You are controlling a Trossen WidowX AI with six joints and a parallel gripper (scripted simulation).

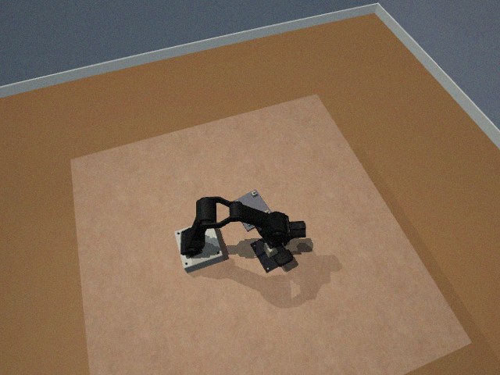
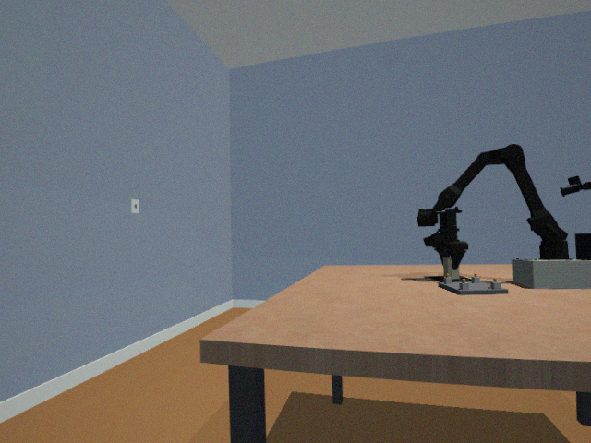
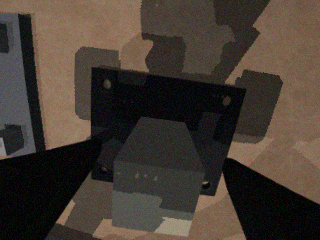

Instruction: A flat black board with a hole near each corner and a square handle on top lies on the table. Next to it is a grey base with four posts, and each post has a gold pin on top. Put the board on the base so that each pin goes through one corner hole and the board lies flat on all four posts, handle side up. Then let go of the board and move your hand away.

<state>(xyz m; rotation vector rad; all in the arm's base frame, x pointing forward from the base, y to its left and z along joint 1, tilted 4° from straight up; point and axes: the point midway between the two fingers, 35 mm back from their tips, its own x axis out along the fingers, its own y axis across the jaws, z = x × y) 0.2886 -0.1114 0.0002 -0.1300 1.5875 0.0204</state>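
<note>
Now: gripper tip 2 cm above the flat black board. Round my gripper tip: grey base: 20 cm to the left, 4 cm below.
</note>
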